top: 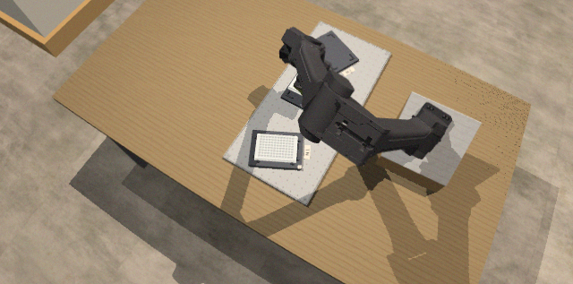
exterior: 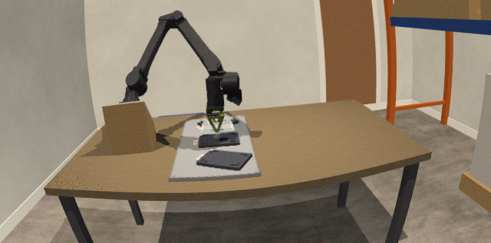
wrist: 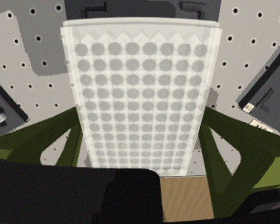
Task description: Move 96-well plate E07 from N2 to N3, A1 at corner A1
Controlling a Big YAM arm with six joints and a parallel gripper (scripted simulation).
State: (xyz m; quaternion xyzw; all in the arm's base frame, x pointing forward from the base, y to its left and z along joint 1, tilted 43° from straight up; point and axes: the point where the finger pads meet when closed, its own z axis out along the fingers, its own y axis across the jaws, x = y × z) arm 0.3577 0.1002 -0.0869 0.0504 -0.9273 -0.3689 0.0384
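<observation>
Now: the dark landing nest N3 6 cm below my hand. The rest, counted from my hand: N2 label: 16 cm to the right, 6 cm below, 6 cm behind; dark plate nest N2: 20 cm to the right, 6 cm below, 3 cm ahead.
</observation>
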